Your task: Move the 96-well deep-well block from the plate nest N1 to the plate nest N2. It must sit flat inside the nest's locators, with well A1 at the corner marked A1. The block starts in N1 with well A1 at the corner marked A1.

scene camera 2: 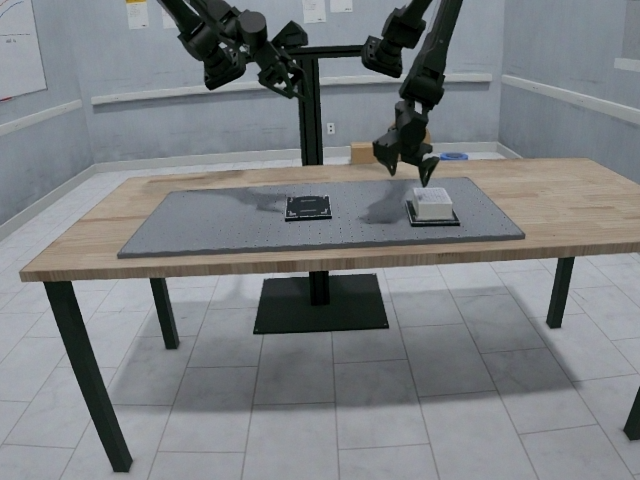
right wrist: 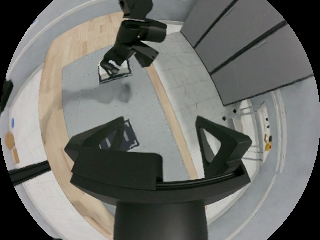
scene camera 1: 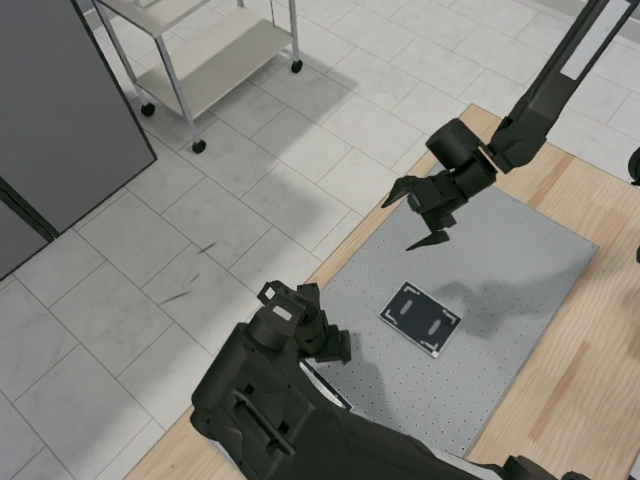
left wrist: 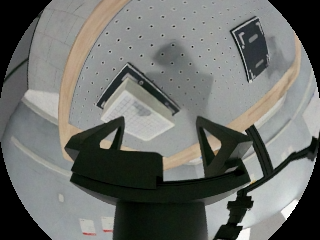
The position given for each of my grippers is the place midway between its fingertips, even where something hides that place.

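Observation:
My left gripper [scene camera 1: 321, 365] and my right gripper [scene camera 1: 394, 229] are visible together. A white deep-well block [scene camera 2: 429, 203] is visible along with my left gripper [scene camera 2: 409, 181] and my right gripper [scene camera 2: 302, 99]. The block [left wrist: 145, 117] is visible again, as is my left gripper [left wrist: 160, 119]. My right gripper [right wrist: 160, 120] is also in sight.

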